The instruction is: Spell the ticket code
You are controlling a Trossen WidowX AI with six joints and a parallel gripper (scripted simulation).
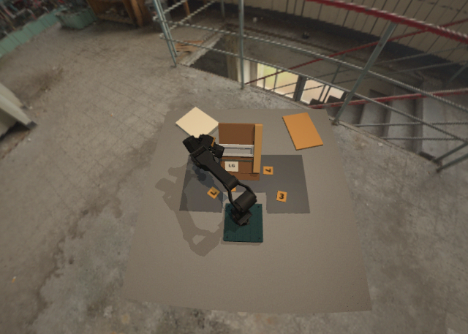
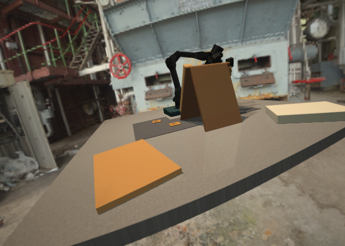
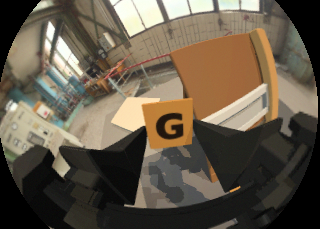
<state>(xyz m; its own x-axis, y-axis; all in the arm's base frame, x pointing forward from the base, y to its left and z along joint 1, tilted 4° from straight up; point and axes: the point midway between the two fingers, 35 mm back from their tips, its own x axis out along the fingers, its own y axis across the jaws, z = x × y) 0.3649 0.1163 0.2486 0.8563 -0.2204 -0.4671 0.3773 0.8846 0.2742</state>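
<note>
Now: the white ticket 9 cm behind my gripper tip, 10 cm to the right of it and 16 cm below it. Also, from my gripper tip: orange tile marked l (22 cm behind, 4 cm to the left, 24 cm below); orange tile marked g (right at my gripper tip); dark mat (21 cm behind, 15 cm to the right, 24 cm below).
</note>
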